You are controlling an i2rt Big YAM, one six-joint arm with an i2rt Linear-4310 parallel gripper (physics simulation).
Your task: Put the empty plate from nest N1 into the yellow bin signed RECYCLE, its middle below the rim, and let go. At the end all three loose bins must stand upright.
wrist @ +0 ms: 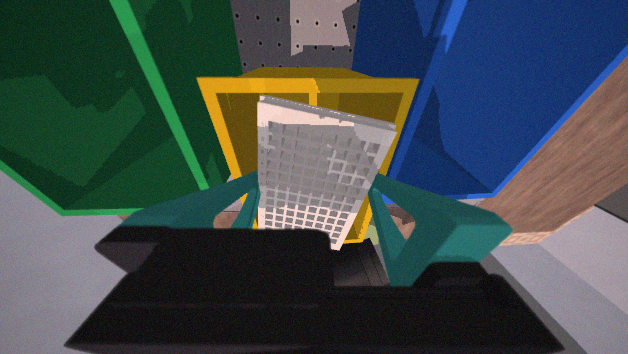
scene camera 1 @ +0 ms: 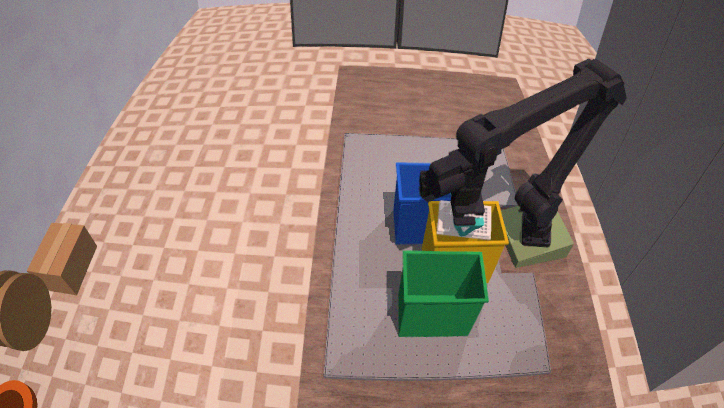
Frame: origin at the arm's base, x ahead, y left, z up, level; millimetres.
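Seen in the pictures: gripper, fingertip midpoint: [wrist: 314, 177] [scene camera 1: 459, 219]; arm's base, link origin: [scene camera 1: 536, 229].
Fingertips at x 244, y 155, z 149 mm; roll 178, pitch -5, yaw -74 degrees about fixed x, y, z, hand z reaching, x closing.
Note:
Offsets run from my fingertips to a thing's top centre. Level surfaces: height alone.
The white well plate @(dx -12, dy +0, dz +20 mm) [scene camera 1: 443, 227] [wrist: 312, 170] is between the teal fingers of my gripper [scene camera 1: 469, 228] [wrist: 314, 177], which is shut on its two sides. In the wrist view the plate is tilted and turned a little against the bin's edges. It hangs over the mouth of the yellow bin @(dx -22, dy -5, dz -6 mm) [scene camera 1: 501, 223] [wrist: 260, 85], close to rim height; its exact height against the rim is hard to tell. The yellow bin stands upright. The bin's sign and nest N1 do not show.
The green bin @(dx +12, dy +158, dz -6 mm) [scene camera 1: 440, 319] [wrist: 165, 100] and the blue bin @(dx +79, dy -116, dz -6 mm) [scene camera 1: 409, 220] [wrist: 500, 100] stand upright on either side of the yellow bin. They stand on a grey perforated mat @(dz -186 mm) [scene camera 1: 364, 324]. The arm's base is on a green block [scene camera 1: 544, 254] beside the yellow bin.

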